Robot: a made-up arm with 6 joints.
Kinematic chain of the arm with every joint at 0, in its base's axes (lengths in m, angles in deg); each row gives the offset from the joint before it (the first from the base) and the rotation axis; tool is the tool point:
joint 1: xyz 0 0 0.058 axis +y
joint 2: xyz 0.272 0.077 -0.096 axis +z
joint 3: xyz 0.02 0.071 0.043 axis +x
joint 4: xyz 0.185 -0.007 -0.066 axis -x
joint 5: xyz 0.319 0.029 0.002 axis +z
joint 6: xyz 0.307 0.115 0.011 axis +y
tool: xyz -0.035 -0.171 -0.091
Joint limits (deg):
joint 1: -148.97..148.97
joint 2: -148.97..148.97
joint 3: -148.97..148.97
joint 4: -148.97..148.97
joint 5: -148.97..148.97
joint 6: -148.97..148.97
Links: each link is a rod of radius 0.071 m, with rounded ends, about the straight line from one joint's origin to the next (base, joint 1, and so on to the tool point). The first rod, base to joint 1, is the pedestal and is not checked.
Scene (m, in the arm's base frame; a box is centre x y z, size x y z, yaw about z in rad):
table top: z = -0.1
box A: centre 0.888 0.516 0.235 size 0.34 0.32 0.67 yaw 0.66
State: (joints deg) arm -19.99 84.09 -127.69 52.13 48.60 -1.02
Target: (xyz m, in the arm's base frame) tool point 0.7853 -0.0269 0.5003
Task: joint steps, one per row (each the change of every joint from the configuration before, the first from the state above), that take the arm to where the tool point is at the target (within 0.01 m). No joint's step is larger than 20 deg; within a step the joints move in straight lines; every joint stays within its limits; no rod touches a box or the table.
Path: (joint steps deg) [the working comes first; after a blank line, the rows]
Joints at the target: -26.61 18.47 -124.55 50.48 93.47 -5.29
Straight joint move there: touches box A.

1: -5.88 7.70 -3.55 7.23 16.73 4.10
2: -5.88 7.69 -3.54 7.23 16.73 4.10
3: -5.88 7.70 -3.55 7.23 16.72 4.11
4: -5.88 7.70 -3.55 7.22 16.73 4.10
5: -5.88 7.70 -3.54 7.23 16.73 4.10
6: -5.88 7.69 -3.55 7.23 16.73 4.10
7: 4.78 -18.63 4.07 -7.50 -9.25 -4.81
8: 4.77 -18.63 4.07 -7.50 -9.25 -4.81
9: 4.78 -18.64 4.07 -7.51 -9.25 -4.82
10: 4.78 -18.63 4.07 -7.50 -9.25 -4.81
11: 4.77 -18.63 4.07 -7.50 -9.25 -4.82
12: 4.78 -18.64 4.07 -7.51 -9.25 -4.81

